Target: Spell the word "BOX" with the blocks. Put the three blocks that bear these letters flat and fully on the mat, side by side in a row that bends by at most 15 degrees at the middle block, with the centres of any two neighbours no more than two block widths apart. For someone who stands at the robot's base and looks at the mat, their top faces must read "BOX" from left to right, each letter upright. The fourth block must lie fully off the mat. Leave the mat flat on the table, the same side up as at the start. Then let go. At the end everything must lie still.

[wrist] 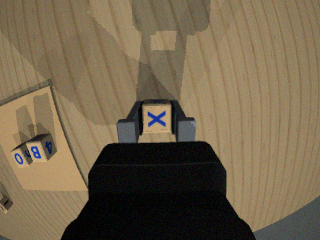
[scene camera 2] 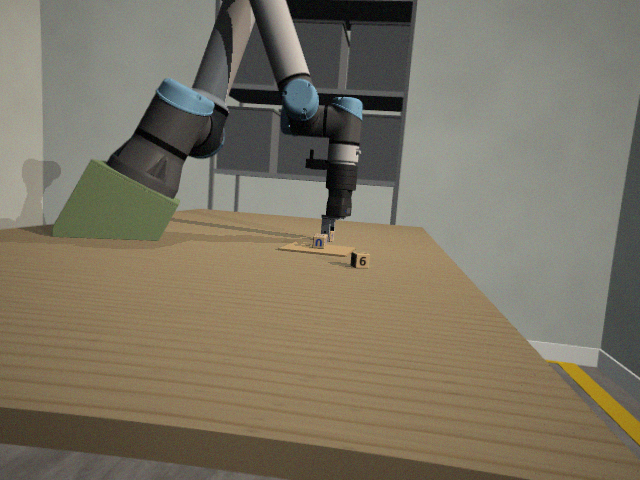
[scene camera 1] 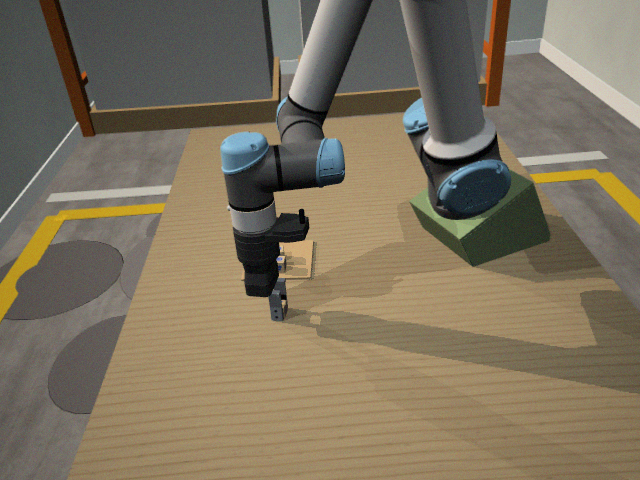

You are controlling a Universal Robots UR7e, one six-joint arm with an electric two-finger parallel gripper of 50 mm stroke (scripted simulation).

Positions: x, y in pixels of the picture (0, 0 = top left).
Labels:
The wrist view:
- my gripper: 156, 111
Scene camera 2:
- my gripper: 327, 240
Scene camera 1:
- my gripper: 279, 314
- mat: 298, 254

